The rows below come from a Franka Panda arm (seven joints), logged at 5 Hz.
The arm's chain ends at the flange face. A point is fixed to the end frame.
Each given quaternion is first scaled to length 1.
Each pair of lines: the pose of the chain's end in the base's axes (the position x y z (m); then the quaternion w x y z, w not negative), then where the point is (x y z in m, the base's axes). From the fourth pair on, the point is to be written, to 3 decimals.
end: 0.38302, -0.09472, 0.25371, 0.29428, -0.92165, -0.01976, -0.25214
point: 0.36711 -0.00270 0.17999
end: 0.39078, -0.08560, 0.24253, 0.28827, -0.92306, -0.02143, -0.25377
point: 0.37522 0.00549 0.16760
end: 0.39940, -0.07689, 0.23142, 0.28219, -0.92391, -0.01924, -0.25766
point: 0.38512 0.01356 0.15545
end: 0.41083, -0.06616, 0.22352, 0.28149, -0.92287, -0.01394, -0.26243
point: 0.398 0.025 0.148
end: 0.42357, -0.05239, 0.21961, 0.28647, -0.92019, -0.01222, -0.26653
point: 0.412 0.039 0.145
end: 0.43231, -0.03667, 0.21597, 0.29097, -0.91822, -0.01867, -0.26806
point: 0.420 0.055 0.142
